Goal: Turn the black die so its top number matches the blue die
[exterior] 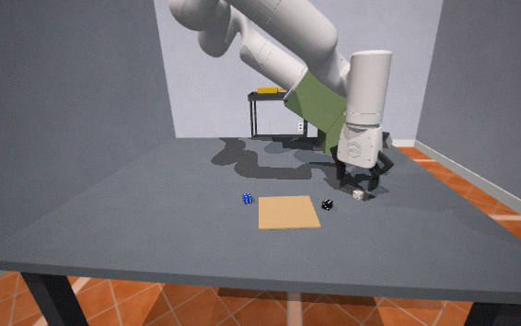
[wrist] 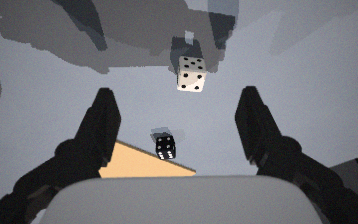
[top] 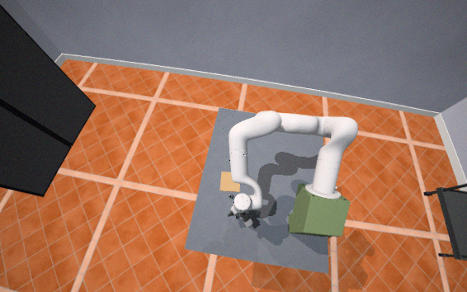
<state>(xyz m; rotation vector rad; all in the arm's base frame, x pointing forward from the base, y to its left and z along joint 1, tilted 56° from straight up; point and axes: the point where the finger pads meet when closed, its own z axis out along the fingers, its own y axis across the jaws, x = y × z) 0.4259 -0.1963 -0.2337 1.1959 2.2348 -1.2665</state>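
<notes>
My hand is 4 cm above the white die, 1 cm to the right of it and 1 cm short of it. The rest, counted from my hand: tan mat (19 cm to the right, 6 cm ahead, 5 cm below); then blue die (29 cm to the right, 4 cm below); then black die (9 cm to the right, 5 cm ahead, 4 cm below).
</notes>
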